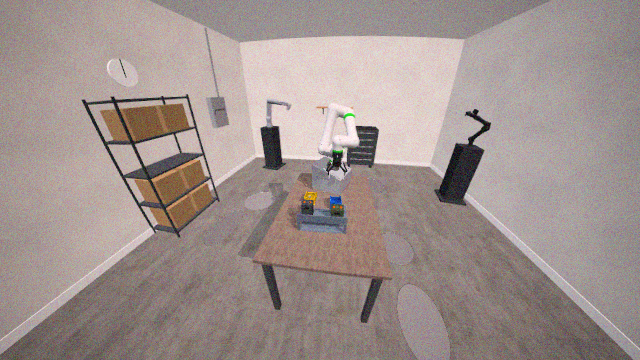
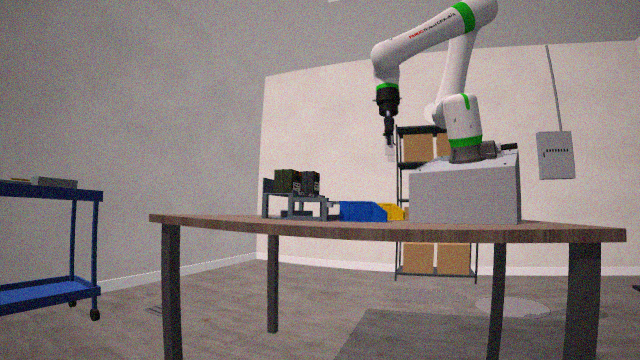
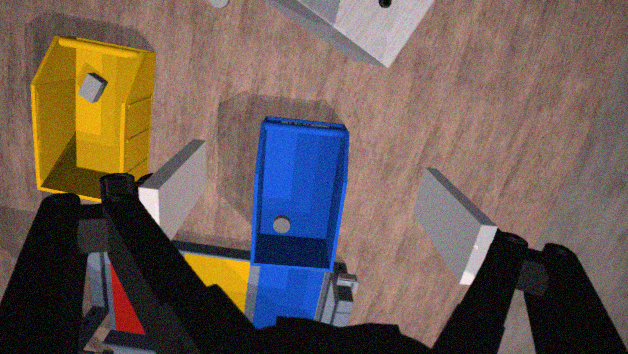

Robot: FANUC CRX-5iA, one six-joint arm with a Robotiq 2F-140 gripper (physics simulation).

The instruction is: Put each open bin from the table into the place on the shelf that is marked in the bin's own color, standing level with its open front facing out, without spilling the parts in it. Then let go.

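Note:
The blue bin (image 1: pixel 335 200) (image 2: pixel 361 211) (image 3: pixel 305 170) stands upright on the table (image 1: pixel 320 252) (image 2: pixel 280 226), its rear end close against the shelf (image 1: pixel 320 219) (image 2: pixel 324 210) (image 3: pixel 327 298) and its open front facing the robot base. A round grey part (image 3: pixel 281 224) lies in it. The shelf's blue mark (image 3: pixel 287 295) shows behind it. The yellow bin (image 1: pixel 310 195) (image 2: pixel 392 211) (image 3: pixel 100 130) stands upright on the table to one side, holding a grey block (image 3: pixel 93 87). My gripper (image 1: pixel 337 173) (image 2: pixel 389 149) (image 3: pixel 314 177) is open and empty, well above the blue bin.
A yellow mark (image 3: pixel 225 275) and a red mark (image 3: pixel 125 310) also show on the shelf. A dark box (image 1: pixel 307 206) (image 2: pixel 310 183) and a green box (image 1: pixel 337 209) (image 2: pixel 285 181) stand on its top. The robot base (image 2: pixel 465 195) (image 3: pixel 360 30) stands on the table.

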